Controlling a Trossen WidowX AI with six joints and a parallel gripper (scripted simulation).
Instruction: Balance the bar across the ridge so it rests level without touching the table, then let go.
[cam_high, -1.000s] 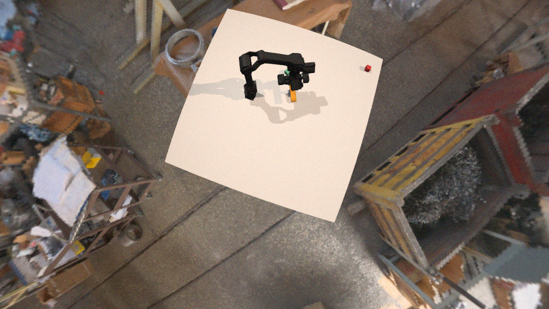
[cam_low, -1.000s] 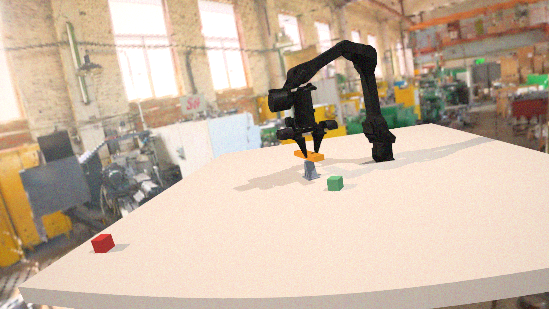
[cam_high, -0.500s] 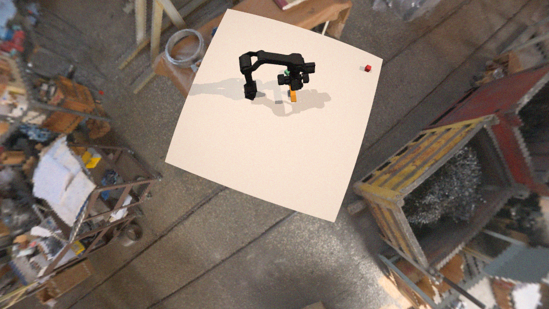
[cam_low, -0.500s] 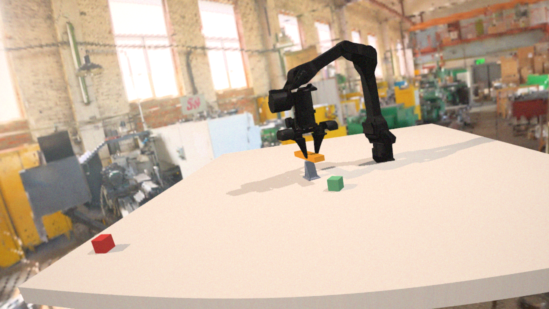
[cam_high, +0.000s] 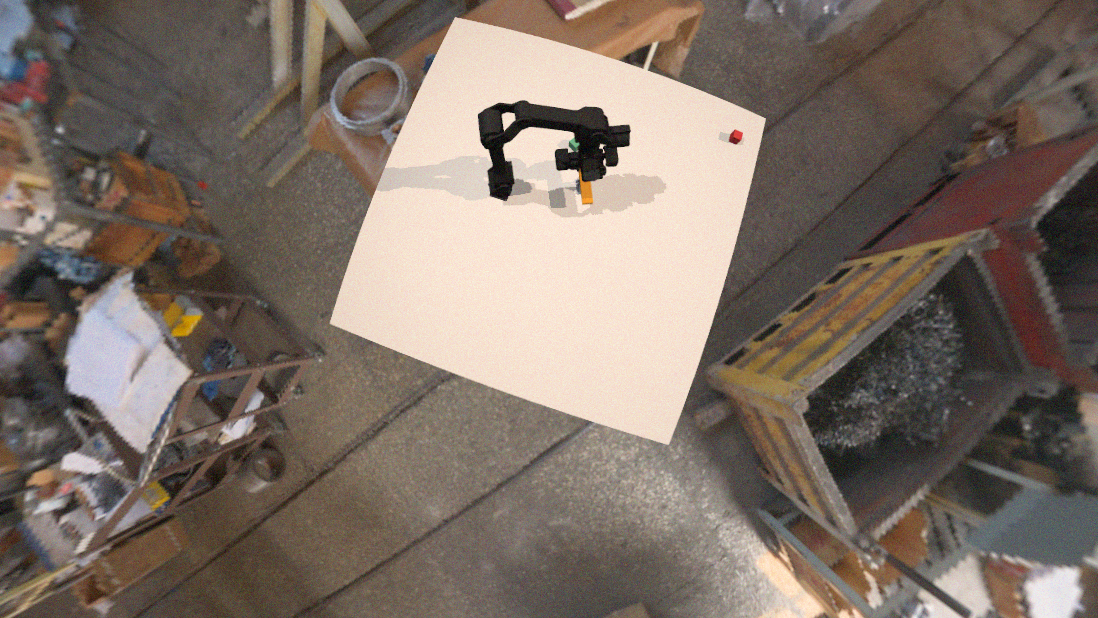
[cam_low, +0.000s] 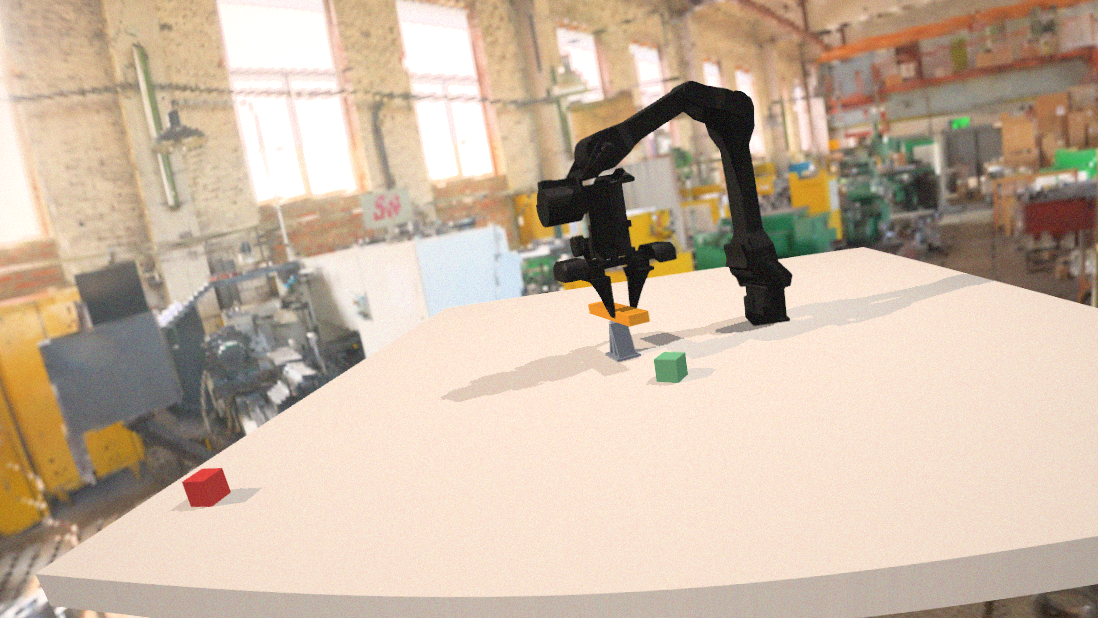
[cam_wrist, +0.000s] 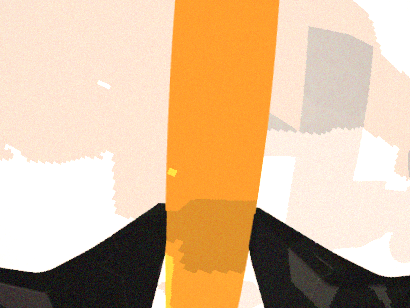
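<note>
The orange bar is 10 mm ahead of my gripper tip and 20 mm to the right of it. The rest, counted from my gripper tip: green cube 60 mm behind, 110 mm to the left, 60 mm below; red cube 490 mm ahead, 370 mm to the left, 60 mm below.
</note>
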